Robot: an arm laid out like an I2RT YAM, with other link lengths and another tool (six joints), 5 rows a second.
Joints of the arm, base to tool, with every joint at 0 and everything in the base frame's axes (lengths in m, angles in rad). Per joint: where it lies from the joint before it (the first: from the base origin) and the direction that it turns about. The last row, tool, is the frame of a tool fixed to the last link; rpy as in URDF.
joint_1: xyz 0 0 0.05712 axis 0 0 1
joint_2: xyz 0.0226 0.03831 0.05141 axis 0 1 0
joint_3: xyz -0.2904 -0.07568 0 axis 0 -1 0
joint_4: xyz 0.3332 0.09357 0.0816 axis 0 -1 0
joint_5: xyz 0.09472 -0.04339 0.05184 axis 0 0 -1
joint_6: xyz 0.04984 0 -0.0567 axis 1 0 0
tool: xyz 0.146 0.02 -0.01 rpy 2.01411 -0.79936 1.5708
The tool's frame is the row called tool.
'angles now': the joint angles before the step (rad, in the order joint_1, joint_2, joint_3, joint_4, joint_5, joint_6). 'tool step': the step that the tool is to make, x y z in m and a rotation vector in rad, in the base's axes. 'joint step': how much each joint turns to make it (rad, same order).
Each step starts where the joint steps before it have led.
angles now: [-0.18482, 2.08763, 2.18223, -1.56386, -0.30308, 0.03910]
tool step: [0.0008, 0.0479, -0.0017, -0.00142, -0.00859, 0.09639]
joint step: [0.09417, -0.00012, -0.00576, 0.01363, -0.00001, -0.00234]
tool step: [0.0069, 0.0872, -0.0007, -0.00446, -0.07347, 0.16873]
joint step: [0.17016, 0.00374, -0.00172, 0.07911, 0.00420, 0.00079]
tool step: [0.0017, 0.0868, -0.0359, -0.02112, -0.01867, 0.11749]
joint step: [0.16755, 0.05528, -0.02536, 0.10851, 0.03321, 0.04623]
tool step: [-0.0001, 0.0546, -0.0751, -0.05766, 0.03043, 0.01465]
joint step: [0.11097, 0.08662, -0.07824, 0.13890, 0.06408, 0.08771]
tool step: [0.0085, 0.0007, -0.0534, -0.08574, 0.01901, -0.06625]
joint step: [0.02322, 0.07505, -0.02380, 0.06223, 0.08696, 0.07701]
